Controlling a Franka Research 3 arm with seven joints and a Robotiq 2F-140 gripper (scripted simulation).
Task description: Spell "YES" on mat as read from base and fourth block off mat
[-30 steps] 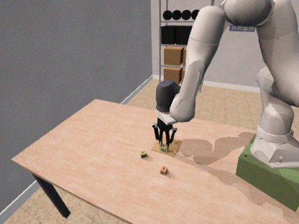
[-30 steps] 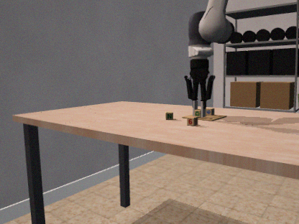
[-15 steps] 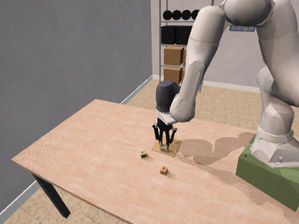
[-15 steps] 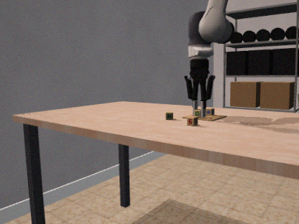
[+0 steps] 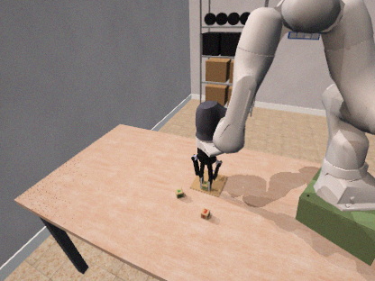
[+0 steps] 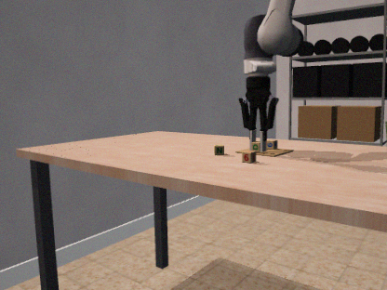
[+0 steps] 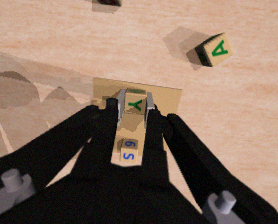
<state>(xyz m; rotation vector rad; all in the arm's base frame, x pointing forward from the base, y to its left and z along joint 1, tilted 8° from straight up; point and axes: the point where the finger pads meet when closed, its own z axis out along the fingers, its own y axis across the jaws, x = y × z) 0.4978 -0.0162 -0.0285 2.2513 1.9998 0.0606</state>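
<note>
The Y block lies 2 cm below my hand. Also, from my hand: green N block (10 cm ahead, 7 cm to the left, 3 cm below); then S block (9 cm to the right, 2 cm below, 1 cm behind); then tan mat (5 cm to the right, 4 cm below, 1 cm behind).
</note>
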